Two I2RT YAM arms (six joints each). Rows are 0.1 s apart.
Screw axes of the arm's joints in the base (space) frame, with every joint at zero. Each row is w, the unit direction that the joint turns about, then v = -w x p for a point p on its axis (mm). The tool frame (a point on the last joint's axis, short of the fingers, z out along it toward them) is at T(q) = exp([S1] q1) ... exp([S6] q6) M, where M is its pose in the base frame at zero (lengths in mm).
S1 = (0, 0, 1, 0, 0, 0)
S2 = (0, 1, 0, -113.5, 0, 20)
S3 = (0, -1, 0, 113.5, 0, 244)
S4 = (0, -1, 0, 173.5, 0, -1)
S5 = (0, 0, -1, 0, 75, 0)
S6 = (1, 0, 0, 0, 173.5, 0)
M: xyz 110.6 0 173.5 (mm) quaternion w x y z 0.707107 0 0.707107 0
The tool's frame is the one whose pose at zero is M.
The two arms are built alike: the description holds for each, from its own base.
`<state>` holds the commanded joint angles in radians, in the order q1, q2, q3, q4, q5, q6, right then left.
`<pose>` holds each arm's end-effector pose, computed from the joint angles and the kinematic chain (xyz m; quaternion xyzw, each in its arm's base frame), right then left.
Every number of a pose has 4 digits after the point. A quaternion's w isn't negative.
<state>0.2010 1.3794 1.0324 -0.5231 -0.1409 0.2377 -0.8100 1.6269 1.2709 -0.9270 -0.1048 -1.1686</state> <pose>0.2842 0.0630 0.2623 -0.0070 0.9372 0.1390 0.3198 0.2209 -0.2266 0.2430 -0.1836 0.9711 -0.0912 0.1220</pose>
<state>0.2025 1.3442 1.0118 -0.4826 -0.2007 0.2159 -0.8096 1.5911 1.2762 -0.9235 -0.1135 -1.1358</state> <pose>0.2793 0.0646 0.2683 -0.0308 0.9250 0.1673 0.3398 0.2185 -0.2235 0.2552 -0.1691 0.9700 -0.1050 0.1392</pose>
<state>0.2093 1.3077 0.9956 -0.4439 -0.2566 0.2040 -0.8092 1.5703 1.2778 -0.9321 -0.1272 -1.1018</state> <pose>0.2738 0.0674 0.2759 -0.0531 0.9105 0.1956 0.3605 0.2164 -0.2204 0.2615 -0.1541 0.9710 -0.1042 0.1503</pose>
